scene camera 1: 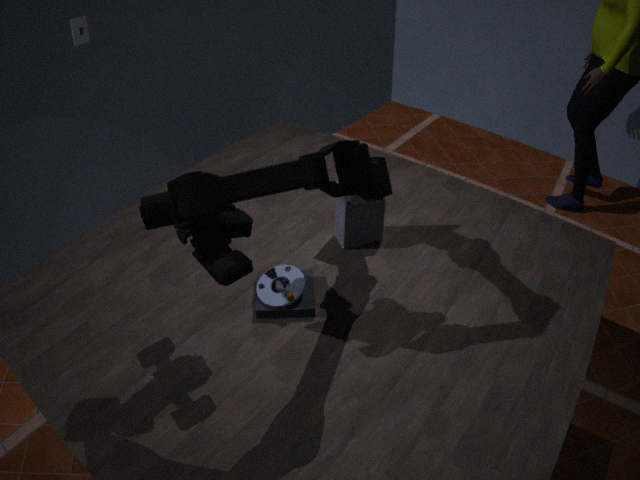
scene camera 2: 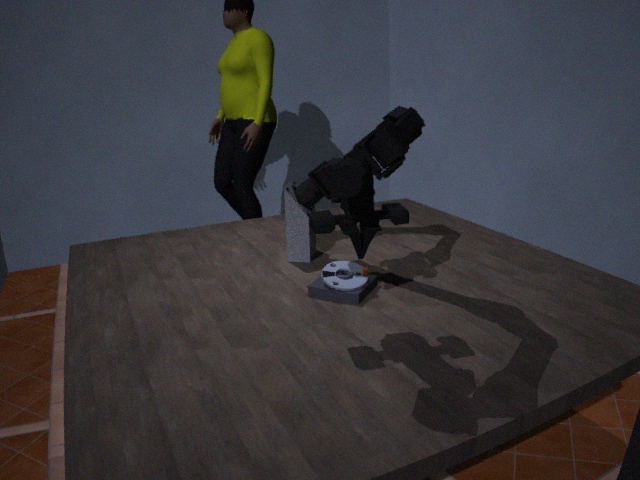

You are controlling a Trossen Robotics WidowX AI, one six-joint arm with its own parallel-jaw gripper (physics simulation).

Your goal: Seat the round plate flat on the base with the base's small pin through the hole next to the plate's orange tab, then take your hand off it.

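Frame: origin at the arm's base, x ahead, y left, z up, level; millimetres.
Seen in the pictures: gripper, fingertip midpoint: point(scene camera 2: 360, 258); arm's base at its link origin: point(scene camera 2: 301, 198).
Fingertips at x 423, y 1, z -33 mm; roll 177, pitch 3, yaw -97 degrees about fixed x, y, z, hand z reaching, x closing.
Note:
Pixels of each thing's top centre, then the offset from my fingertips to it. Level surfaces: height alone.
- round pale plate at its top centre: point(scene camera 1: 279, 279) point(scene camera 2: 344, 268) 16 mm left, 132 mm back, 69 mm down
- dark square base at its top centre: point(scene camera 1: 284, 283) point(scene camera 2: 343, 273) 17 mm left, 145 mm back, 87 mm down
- table at its surface level: 128 mm down
The round pale plate point(scene camera 1: 268, 296) point(scene camera 2: 338, 284) lies over the dark square base point(scene camera 1: 309, 294) point(scene camera 2: 336, 295). It looks slightly raised and tilted, with dark shadow under part of its rim. Its orange tab point(scene camera 1: 290, 296) point(scene camera 2: 365, 270) is at the lower right in scene camera 1 and at the right in scene camera 2. The small pin, and whether it passes through the hole next to the tab, cannot be made out. My gripper point(scene camera 2: 360, 256) is shut and empty. In scene camera 2 its tips appear just above the plate's far rim. In scene camera 1 its fingertips are hard to make out.
A light grey block point(scene camera 1: 360, 222) point(scene camera 2: 298, 232) stands on the table point(scene camera 1: 413, 392) point(scene camera 2: 180, 335) behind the base, near my arm. A person in a yellow top point(scene camera 1: 615, 36) point(scene camera 2: 247, 72) stands beyond the table. Arm shadows cross the tabletop.

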